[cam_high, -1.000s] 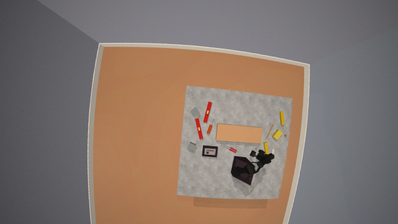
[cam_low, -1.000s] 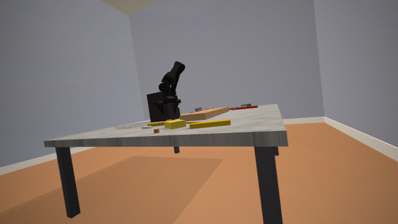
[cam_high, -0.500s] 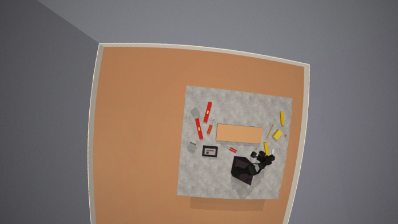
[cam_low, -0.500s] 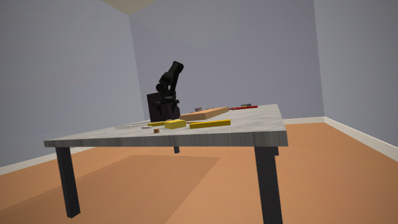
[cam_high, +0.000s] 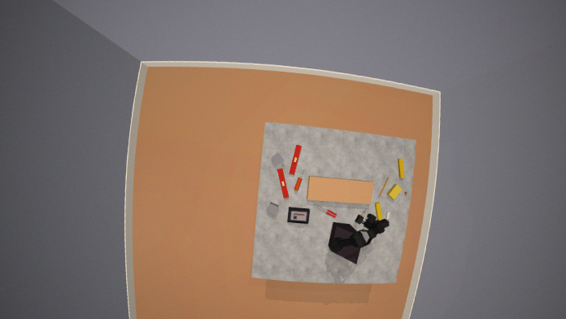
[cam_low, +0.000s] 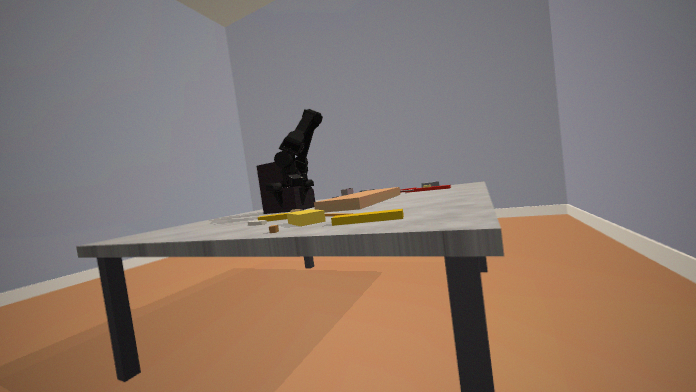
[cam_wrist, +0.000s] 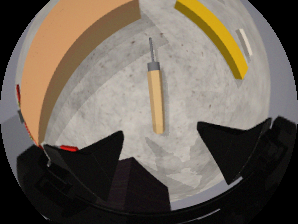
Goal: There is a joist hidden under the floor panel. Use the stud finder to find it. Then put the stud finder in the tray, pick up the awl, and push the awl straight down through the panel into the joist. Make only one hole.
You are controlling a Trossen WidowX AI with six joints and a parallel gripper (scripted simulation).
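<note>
The awl lies 50 mm ahead of my gripper tip, 20 mm to the right of it and 20 mm below it. The rest, counted from my gripper tip: yellow block 250 mm ahead, 270 mm to the right, 20 mm below; dark tray 10 mm behind, 510 mm to the left, 20 mm below; thin stick 280 mm ahead, 170 mm to the right, 30 mm below.
</note>
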